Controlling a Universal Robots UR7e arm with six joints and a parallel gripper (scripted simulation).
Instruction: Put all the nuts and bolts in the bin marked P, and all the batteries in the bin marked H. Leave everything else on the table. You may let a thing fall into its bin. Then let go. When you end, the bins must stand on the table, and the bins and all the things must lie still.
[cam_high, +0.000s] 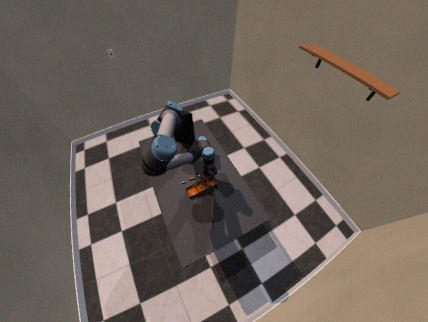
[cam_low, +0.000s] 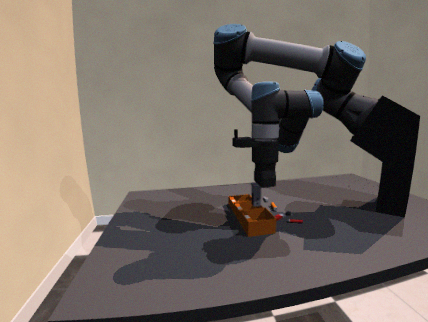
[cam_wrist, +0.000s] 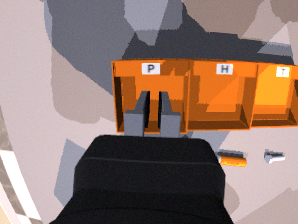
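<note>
My hand is 130 mm past the orange battery, 100 mm to the left of it and 90 mm above it. The rest, counted from my hand: red battery 130 mm behind, 20 mm to the left, 90 mm below; orange three-compartment bin 20 mm behind, 80 mm to the right, 70 mm below; dark nut 150 mm behind, 40 mm to the right, 90 mm below.
</note>
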